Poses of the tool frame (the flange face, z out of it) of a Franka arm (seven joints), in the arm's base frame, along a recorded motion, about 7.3 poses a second.
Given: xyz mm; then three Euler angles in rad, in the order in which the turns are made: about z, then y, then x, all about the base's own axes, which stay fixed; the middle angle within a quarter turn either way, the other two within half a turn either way.
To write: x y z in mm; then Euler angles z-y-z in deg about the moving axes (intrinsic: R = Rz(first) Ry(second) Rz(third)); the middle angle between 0 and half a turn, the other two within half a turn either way. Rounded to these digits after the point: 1 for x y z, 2 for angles.
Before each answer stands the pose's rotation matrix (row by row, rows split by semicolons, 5 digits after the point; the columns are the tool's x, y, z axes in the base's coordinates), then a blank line. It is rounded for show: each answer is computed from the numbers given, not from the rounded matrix.
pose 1, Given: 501.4 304.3 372.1 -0.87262 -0.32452 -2.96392
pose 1, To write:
0.60927 0.72603 -0.31885; 0.79018 -0.58953 0.16751; -0.06635 -0.35401 -0.93288

501.4 304.3 372.1 152.28 158.89 -79.38
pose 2, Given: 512.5 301.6 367.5 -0.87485 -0.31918 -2.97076
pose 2, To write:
0.60873 0.72869 -0.31379; 0.79048 -0.59084 0.16142; -0.06778 -0.34630 -0.93567

512.5 301.6 367.5 152.78 159.34 -78.93
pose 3, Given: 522.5 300.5 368.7 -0.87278 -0.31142 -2.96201
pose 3, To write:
0.61179 0.72927 -0.30641; 0.78897 -0.59043 0.17003; -0.05692 -0.34577 -0.93659

522.5 300.5 368.7 150.97 159.49 -80.65
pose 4, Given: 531.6 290.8 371.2 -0.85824 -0.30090 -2.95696
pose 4, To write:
0.62440 0.72269 -0.29638; 0.77940 -0.60149 0.17534; -0.05155 -0.34048 -0.93884

531.6 290.8 371.2 149.39 159.86 -81.39
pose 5, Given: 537.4 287.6 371.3 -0.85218 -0.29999 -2.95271
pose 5, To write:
0.62894 0.71910 -0.29551; 0.77586 -0.60487 0.17938; -0.04976 -0.34209 -0.93835

537.4 287.6 371.3 148.74 159.78 -81.72
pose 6, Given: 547.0 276.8 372.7 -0.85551 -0.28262 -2.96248
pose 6, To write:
0.62982 0.72496 -0.27887; 0.77541 -0.60784 0.17109; -0.04548 -0.32400 -0.94496

547.0 276.8 372.7 148.47 160.90 -82.01
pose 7, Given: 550.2 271.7 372.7 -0.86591 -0.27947 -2.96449
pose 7, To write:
0.62281 0.73213 -0.27585; 0.78126 -0.60080 0.16934; -0.04175 -0.32098 -0.94617

550.2 271.7 372.7 148.45 161.11 -82.59
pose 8, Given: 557.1 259.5 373.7 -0.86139 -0.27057 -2.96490
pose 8, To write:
0.62769 0.73114 -0.26728; 0.77754 -0.60559 0.16938; -0.03802 -0.31414 -0.94862

557.1 259.5 373.7 147.64 161.55 -83.10
